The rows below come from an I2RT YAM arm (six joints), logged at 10 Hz.
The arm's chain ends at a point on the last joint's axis. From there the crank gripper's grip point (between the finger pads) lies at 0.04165 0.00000 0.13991 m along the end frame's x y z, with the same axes.
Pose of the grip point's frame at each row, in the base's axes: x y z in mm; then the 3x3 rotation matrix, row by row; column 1 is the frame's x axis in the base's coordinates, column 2 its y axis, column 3 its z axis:
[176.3 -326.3 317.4], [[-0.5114 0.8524 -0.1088], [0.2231 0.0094 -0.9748], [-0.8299 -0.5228 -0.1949]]
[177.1 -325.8 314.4], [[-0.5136 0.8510 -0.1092], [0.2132 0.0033 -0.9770], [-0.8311 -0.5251 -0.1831]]
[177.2 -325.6 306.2], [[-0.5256 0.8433 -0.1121], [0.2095 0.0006 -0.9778], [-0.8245 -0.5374 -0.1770]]
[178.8 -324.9 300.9], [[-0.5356 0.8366 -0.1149], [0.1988 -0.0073 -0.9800], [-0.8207 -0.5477 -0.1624]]
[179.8 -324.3 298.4], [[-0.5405 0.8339 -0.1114], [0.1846 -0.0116 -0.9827], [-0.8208 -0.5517 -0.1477]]
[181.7 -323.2 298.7], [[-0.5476 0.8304 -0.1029], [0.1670 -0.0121 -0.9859], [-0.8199 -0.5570 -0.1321]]
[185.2 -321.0 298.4], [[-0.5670 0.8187 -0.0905], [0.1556 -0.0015 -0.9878], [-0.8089 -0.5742 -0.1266]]
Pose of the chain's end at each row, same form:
[212.8 -199.2 379.2], [[-0.5114 0.8524 -0.1088], [0.2231 0.0094 -0.9748], [-0.8299 -0.5228 -0.1949]]
[213.8 -198.0 374.6], [[-0.5136 0.8510 -0.1092], [0.2132 0.0033 -0.9770], [-0.8311 -0.5251 -0.1831]]
[214.8 -197.5 365.3], [[-0.5256 0.8433 -0.1121], [0.2095 0.0006 -0.9778], [-0.8245 -0.5374 -0.1770]]
[217.2 -196.1 357.8], [[-0.5356 0.8366 -0.1149], [0.1988 -0.0073 -0.9800], [-0.8207 -0.5477 -0.1624]]
[217.9 -194.5 353.3], [[-0.5405 0.8339 -0.1114], [0.1846 -0.0116 -0.9827], [-0.8208 -0.5517 -0.1477]]
[218.9 -192.2 351.3], [[-0.5476 0.8304 -0.1029], [0.1670 -0.0121 -0.9859], [-0.8199 -0.5570 -0.1321]]
[221.5 -189.3 349.8], [[-0.5670 0.8187 -0.0905], [0.1556 -0.0015 -0.9878], [-0.8089 -0.5742 -0.1266]]

